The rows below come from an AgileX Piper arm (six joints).
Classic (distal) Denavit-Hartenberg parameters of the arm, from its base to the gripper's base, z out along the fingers. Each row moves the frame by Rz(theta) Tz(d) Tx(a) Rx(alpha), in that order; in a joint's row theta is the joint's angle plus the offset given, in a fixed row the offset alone. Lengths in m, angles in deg.
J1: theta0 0, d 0.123, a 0, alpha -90
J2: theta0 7.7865, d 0, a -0.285, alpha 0
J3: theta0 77.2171, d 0, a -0.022, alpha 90
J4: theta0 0, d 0.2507, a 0, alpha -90
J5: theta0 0, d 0, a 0, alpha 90
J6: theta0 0, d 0.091, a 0, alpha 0
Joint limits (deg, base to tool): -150..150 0..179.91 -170..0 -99.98..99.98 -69.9..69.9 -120..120
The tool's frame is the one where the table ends.
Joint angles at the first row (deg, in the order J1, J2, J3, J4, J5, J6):
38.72 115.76 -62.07 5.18 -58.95 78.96
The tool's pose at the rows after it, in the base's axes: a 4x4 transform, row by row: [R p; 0 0 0 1], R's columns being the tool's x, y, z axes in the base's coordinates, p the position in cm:
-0.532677 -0.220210 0.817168 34.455; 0.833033 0.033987 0.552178 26.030; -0.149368 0.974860 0.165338 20.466; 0 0 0 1
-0.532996 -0.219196 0.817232 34.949; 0.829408 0.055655 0.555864 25.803; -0.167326 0.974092 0.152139 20.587; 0 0 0 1
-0.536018 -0.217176 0.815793 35.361; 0.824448 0.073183 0.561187 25.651; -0.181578 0.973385 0.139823 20.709; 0 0 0 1
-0.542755 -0.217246 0.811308 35.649; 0.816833 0.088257 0.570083 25.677; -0.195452 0.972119 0.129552 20.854; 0 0 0 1
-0.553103 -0.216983 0.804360 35.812; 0.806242 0.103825 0.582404 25.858; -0.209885 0.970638 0.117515 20.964; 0 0 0 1
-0.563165 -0.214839 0.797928 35.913; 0.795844 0.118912 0.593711 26.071; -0.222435 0.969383 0.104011 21.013; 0 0 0 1
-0.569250 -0.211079 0.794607 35.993; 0.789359 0.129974 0.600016 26.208; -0.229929 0.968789 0.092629 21.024; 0 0 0 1
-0.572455 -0.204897 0.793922 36.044; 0.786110 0.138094 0.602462 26.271; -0.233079 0.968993 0.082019 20.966; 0 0 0 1
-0.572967 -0.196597 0.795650 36.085; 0.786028 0.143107 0.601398 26.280; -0.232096 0.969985 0.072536 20.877; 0 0 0 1
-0.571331 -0.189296 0.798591 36.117; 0.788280 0.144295 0.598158 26.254; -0.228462 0.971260 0.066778 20.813; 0 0 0 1
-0.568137 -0.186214 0.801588 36.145; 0.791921 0.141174 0.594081 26.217; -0.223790 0.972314 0.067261 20.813; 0 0 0 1
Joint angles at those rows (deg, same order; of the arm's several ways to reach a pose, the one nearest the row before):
37.86 115.76 -62.98 4.47 -57.41 78.25
37.02 115.78 -63.76 3.34 -55.84 77.95
36.33 115.80 -64.51 2.20 -54.36 77.90
35.94 115.84 -65.30 1.05 -53.00 77.89
35.81 115.90 -66.06 -0.12 -51.59 77.88
35.81 115.98 -66.71 -1.10 -50.25 77.87
35.81 116.05 -67.17 -1.65 -49.21 77.84
35.80 116.11 -67.40 -1.85 -48.44 77.82
35.81 116.16 -67.48 -1.72 -47.86 77.79
35.80 116.19 -67.50 -1.39 -47.54 77.77
35.80 116.20 -67.49 -1.00 -47.57 77.76

